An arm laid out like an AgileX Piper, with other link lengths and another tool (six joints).
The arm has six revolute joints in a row. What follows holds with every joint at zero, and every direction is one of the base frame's.
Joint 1 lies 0.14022 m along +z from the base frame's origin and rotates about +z.
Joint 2 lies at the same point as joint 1 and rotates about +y.
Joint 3 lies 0.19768 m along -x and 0.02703 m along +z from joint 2 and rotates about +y.
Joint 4 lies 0.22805 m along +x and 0.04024 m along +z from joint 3 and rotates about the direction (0.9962, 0, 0.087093).
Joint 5 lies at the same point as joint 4 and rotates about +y.
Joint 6 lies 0.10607 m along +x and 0.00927 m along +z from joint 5 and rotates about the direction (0.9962, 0, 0.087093).
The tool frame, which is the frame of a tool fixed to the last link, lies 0.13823 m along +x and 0.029 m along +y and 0.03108 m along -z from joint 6; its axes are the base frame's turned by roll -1.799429, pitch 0.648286 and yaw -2.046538 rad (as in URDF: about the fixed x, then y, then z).
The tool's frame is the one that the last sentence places.
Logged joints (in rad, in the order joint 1, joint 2, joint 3, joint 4, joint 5, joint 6), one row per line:
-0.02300 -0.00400 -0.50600 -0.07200 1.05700 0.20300
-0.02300 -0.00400 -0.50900 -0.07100 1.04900 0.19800
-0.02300 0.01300 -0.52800 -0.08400 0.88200 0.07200
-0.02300 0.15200 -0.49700 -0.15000 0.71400 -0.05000
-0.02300 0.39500 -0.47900 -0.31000 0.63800 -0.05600
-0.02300 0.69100 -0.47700 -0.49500 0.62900 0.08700
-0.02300 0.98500 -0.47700 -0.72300 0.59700 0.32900
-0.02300 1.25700 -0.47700 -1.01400 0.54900 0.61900
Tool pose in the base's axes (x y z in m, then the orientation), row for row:
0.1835 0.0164 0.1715 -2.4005 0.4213 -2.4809
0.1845 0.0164 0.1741 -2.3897 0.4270 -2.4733
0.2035 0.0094 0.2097 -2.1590 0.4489 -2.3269
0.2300 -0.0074 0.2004 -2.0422 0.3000 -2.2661
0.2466 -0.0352 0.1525 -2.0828 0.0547 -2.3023
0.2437 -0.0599 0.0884 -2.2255 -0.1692 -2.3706
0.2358 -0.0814 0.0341 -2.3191 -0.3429 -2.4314
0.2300 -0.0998 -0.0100 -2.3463 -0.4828 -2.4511
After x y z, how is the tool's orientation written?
As angles about the fixed x, y, z axes (roll, pitch, yaw), in radians.
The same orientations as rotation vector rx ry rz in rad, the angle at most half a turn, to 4 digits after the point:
-0.5950 2.3549 -0.7216
-0.5952 2.3428 -0.7268
-0.6287 2.1394 -0.8872
-0.7482 2.0793 -1.0801
-0.9338 2.1864 -1.2437
-1.0987 2.4129 -1.2946
1.1802 -2.5701 1.3229
1.1667 -2.4257 1.2813

